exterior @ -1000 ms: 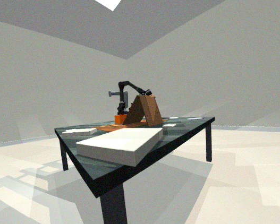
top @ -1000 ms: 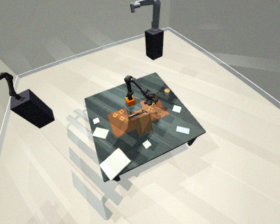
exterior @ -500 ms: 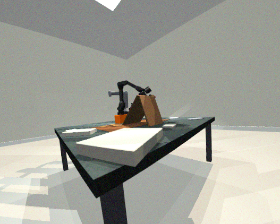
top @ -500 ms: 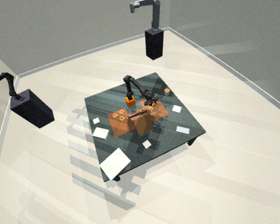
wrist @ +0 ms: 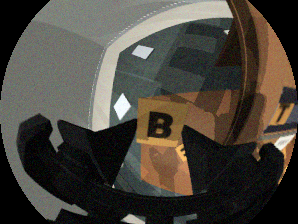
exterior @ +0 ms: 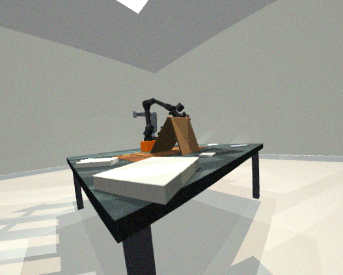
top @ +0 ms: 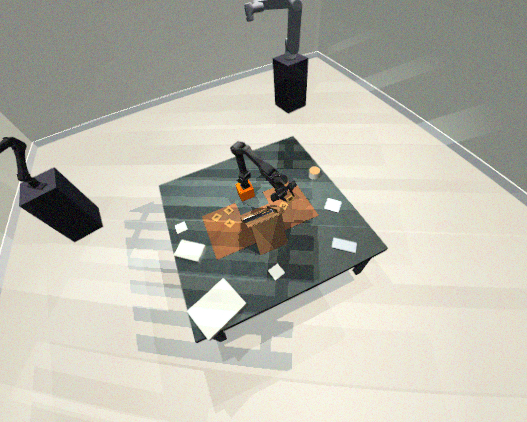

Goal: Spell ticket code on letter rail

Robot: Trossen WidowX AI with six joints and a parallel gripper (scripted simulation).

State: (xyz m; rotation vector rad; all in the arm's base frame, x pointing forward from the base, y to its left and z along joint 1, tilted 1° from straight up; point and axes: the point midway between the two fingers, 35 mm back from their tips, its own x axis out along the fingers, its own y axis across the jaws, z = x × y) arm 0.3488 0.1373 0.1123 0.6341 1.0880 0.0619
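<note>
Right now the white ticket is 270 mm to the right of my gripper tip, 100 mm behind it and 90 mm below it. The rest, counted from my gripper tip: yellow letter tile 180 mm below, 90 mm behind, 10 mm to the left; then flat white slab 730 mm to the right, 170 mm below, 170 mm behind; then mat 190 mm below, 180 mm to the right, 160 mm behind.
</note>
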